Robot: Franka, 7 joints.
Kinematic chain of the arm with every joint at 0, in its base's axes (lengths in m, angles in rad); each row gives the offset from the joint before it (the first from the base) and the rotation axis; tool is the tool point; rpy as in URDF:
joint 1: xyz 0 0 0.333 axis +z
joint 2: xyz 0 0 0 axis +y
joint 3: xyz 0 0 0.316 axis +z
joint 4: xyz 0.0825 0 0 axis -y
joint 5: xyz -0.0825 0 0.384 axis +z
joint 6: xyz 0 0 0 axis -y
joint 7: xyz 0.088 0 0 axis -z
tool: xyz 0 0 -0.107 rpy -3.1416 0 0
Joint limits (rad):
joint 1: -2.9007..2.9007
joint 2: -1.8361..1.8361
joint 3: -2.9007..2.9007
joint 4: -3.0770..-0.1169
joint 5: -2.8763..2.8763
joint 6: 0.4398..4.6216
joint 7: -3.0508..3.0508
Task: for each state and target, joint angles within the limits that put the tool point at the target. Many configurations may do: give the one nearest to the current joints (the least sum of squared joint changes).
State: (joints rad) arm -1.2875 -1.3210 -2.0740 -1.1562 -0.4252 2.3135 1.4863
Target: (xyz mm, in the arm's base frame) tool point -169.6 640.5 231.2
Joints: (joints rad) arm -1.9536 -0.8404 -2.3461 -1.5787 -0.4140 1.8960 1.4863
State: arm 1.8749 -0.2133 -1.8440 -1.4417 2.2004 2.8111 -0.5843
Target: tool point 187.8 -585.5 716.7
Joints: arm 1.2719 -0.1235 -2.3782 -1.4000 2.1710 2.9961 -0.5843
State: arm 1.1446 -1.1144 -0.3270 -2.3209 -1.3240 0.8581 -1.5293
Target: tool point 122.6 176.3 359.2
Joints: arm 1.6187 -0.7363 -0.1220 -2.9799 -0.9915 1.1289 -1.5293
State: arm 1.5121 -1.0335 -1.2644 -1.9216 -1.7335 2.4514 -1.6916
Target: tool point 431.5 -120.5 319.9
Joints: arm 1.1275 -1.0173 -1.4901 -2.5520 -1.7222 2.4039 -1.6916
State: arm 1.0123 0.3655 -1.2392 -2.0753 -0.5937 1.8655 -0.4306
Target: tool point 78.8 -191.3 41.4
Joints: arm 0.4379 1.1298 -0.5988 -2.7064 -0.4819 2.0630 -0.4306
